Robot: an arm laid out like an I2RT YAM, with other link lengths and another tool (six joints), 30 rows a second.
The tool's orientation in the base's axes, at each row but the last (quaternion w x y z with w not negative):
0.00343, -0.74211, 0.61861, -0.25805
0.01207, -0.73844, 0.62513, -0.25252
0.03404, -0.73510, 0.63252, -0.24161
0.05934, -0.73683, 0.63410, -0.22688
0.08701, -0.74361, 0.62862, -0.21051
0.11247, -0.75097, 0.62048, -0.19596
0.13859, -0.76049, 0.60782, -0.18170
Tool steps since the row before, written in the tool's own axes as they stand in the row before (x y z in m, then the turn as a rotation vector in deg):
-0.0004, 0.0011, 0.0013, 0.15, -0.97, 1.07
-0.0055, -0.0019, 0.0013, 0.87, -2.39, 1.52
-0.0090, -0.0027, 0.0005, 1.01, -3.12, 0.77
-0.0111, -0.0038, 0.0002, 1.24, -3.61, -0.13
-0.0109, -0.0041, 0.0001, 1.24, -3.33, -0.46
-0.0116, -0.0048, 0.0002, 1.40, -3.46, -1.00
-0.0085, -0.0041, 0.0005, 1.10, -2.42, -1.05
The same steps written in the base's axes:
-0.0005, -0.0003, -0.0016, 1.32, -0.25, -0.56
0.0017, 0.0051, -0.0025, 2.86, -0.74, -0.22
0.0019, 0.0089, -0.0023, 3.24, -0.54, 0.75
0.0025, 0.0113, -0.0016, 3.34, -0.48, 1.79
0.0024, 0.0114, -0.0007, 2.95, -0.49, 1.98
0.0026, 0.0123, 0.0000, 2.85, -0.58, 2.54
0.0021, 0.0092, 0.0004, 1.86, -0.52, 2.10

